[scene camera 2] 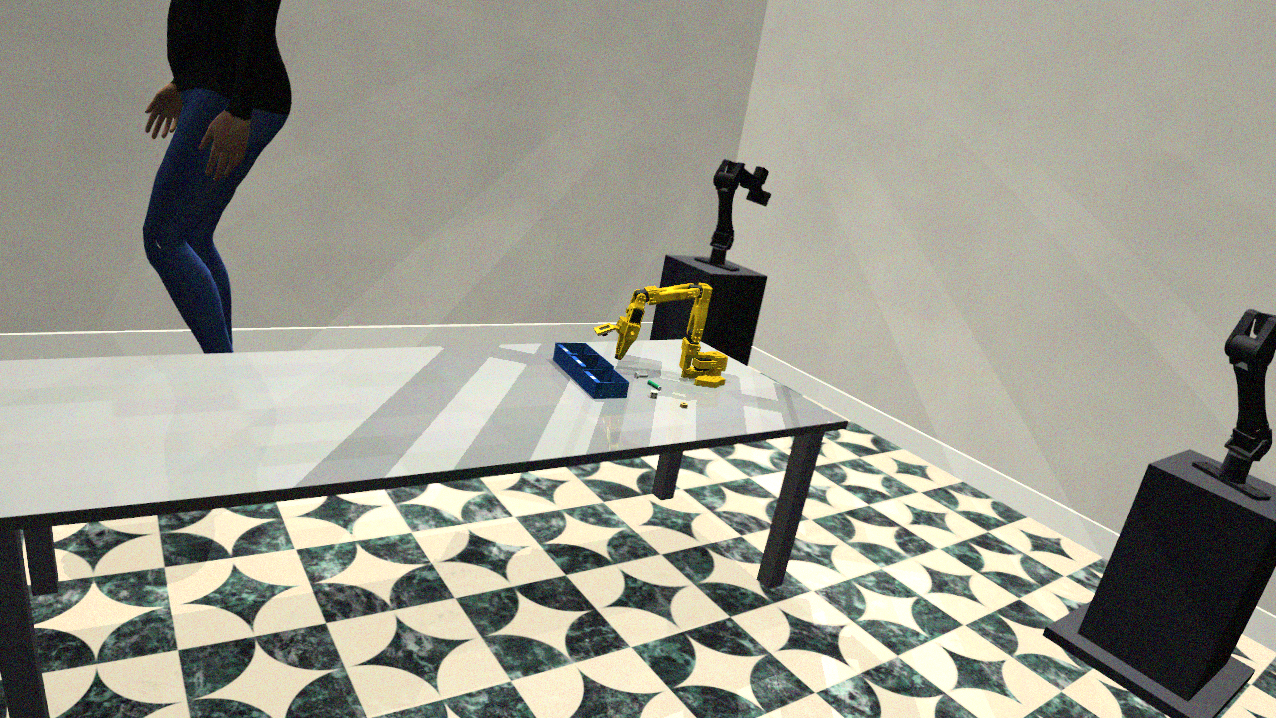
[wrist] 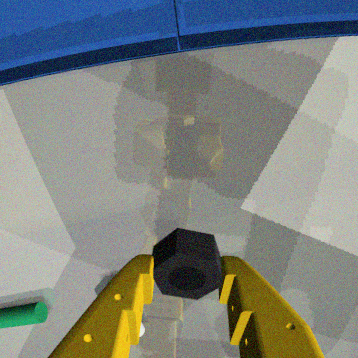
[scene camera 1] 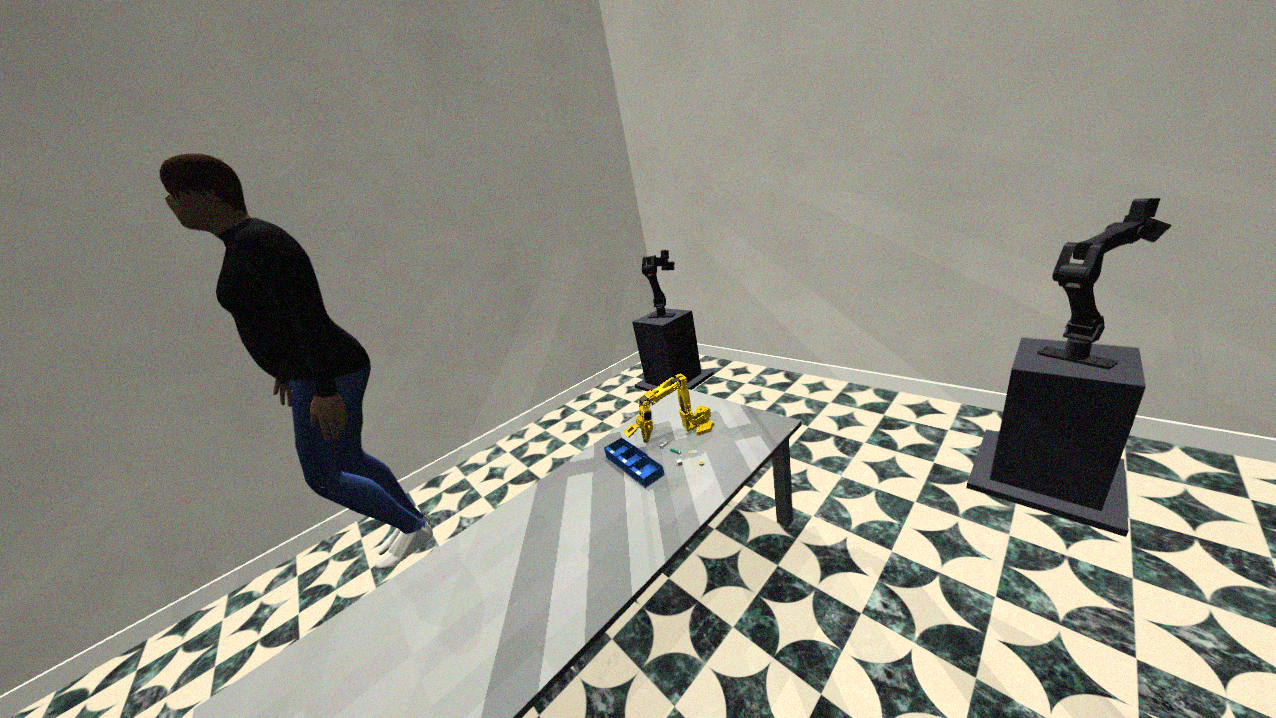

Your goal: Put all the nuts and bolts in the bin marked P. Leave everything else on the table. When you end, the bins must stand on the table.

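Places are measured from the arm's base along level axes (x left, y back, z up), in metres.
Pixels of known places: hand at its tool point: (scene camera 2: 619,357) (wrist: 153,272) (scene camera 1: 646,440); arm's base at its link origin: (scene camera 2: 696,380) (scene camera 1: 696,429).
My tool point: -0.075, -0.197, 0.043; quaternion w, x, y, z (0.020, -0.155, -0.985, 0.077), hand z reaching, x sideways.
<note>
Ahead of a thing's pixels: the offset from my tool point to its top centre, as dx, dy, dz. "pt": to the spot under its first point. Level surfaces: height alone.
My gripper (scene camera 1: 646,436) (scene camera 2: 621,356) (wrist: 187,267) is shut on a black hex nut {-0.008, +0.001, +0.004} (wrist: 187,265), with the jaws pressing on its two sides. It holds the nut above the table, beside the blue bins {+0.018, -0.096, +0.004} (scene camera 1: 624,470) (scene camera 2: 576,375) (wrist: 100,35), which stand joined in a row. Their marks cannot be read. A silver bolt {+0.034, +0.051, -0.029} (scene camera 1: 662,443) (scene camera 2: 640,375) lies on the table. A grey piece {pt +0.037, +0.033, -0.037} (wrist: 103,284) shows partly behind the left jaw in the wrist view. A small brass-coloured piece {+0.220, +0.044, -0.034} (scene camera 1: 701,462) (scene camera 2: 683,404) lies farther out; its kind is too small to tell.
A green cylinder {+0.098, +0.046, -0.033} (scene camera 1: 675,450) (scene camera 2: 654,384) (wrist: 22,315) and a small white and dark piece {+0.156, +0.002, -0.027} (scene camera 1: 679,461) (scene camera 2: 653,393) lie on the table {dz -0.043} (scene camera 1: 428,607) (scene camera 2: 267,419) near the bolt. A person (scene camera 1: 285,303) (scene camera 2: 209,178) and two black arms on pedestals (scene camera 1: 1066,419) (scene camera 2: 1177,571) are beyond the table.
</note>
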